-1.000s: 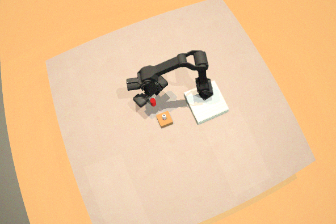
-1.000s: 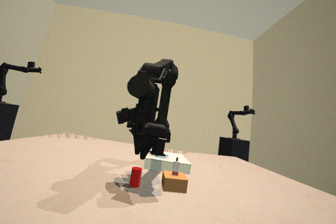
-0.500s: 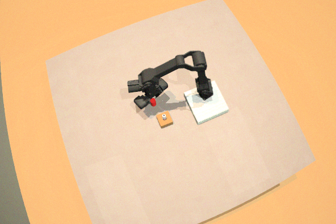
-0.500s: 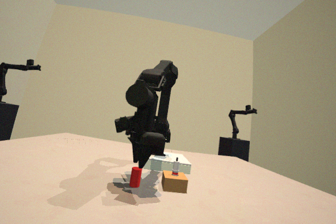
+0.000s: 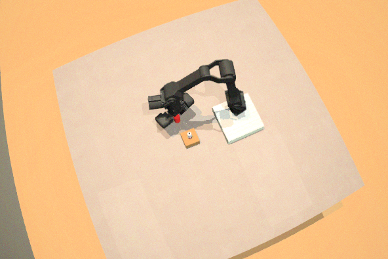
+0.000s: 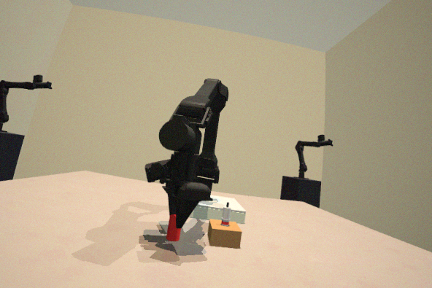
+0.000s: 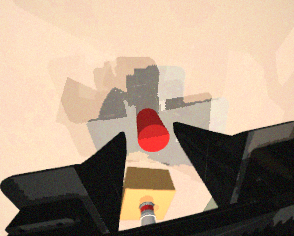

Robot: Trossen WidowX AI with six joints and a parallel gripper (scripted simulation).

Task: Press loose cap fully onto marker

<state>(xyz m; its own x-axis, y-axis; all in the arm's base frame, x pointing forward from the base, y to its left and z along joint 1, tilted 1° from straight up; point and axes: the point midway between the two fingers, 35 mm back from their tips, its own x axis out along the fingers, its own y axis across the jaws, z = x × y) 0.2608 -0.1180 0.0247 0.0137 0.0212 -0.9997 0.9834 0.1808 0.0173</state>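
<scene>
Right now the red cap is 10 mm below my gripper tip. From my gripper tip the other things lie so: orange holder block 120 mm to the left, 10 mm below.
</scene>
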